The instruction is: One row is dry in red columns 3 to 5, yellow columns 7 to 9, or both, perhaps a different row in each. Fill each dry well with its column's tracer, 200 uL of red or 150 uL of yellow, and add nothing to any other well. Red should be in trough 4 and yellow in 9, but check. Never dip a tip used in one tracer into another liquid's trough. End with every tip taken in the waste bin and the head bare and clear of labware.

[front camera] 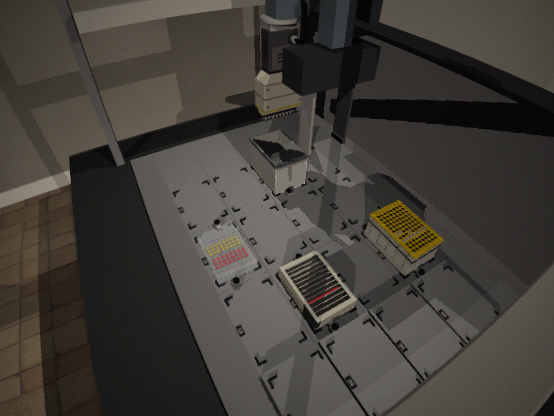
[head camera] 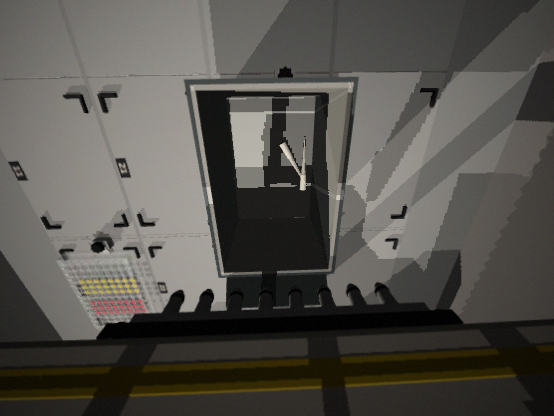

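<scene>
The pipetting head (front camera: 276, 95) (head camera: 280, 322) is raised beside and above the waste bin (front camera: 290, 178) (head camera: 272, 86). Its eight dark nozzles show in the head view without tips. Two pale tips (head camera: 292, 159) (head camera: 303, 170) lie crossed inside the bin. My parked plate gripper (front camera: 323, 144) is open, its two paddles apart with no labware between them. The well plate (front camera: 220, 233) (head camera: 100, 262) shows three yellow and three red columns; no dry gap is visible in them, but the wells are small. The trough block (front camera: 339, 312) shows one red channel; yellow liquid cannot be made out.
The yellow-topped tip rack (front camera: 425, 261) stands at the right of the deck in the front view, with some pale spots among its dark holes. Corner brackets and dark knobs stand on the deck around the labware. A slanted post (front camera: 95, 90) rises at the deck's back left.
</scene>
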